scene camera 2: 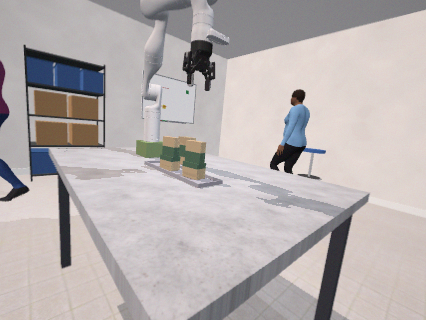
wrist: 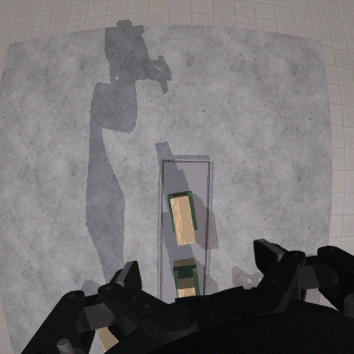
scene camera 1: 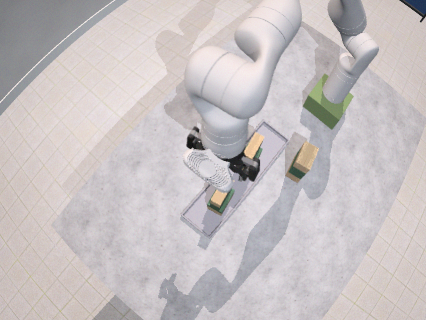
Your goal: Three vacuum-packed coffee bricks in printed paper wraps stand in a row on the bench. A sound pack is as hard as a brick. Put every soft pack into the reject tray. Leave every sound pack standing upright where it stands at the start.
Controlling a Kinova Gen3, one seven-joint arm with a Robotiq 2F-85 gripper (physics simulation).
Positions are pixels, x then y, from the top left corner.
Scene:
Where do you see a grey reject tray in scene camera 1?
At 208,221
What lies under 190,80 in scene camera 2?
My gripper.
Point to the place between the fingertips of my gripper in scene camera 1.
At 222,167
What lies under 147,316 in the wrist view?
My gripper.

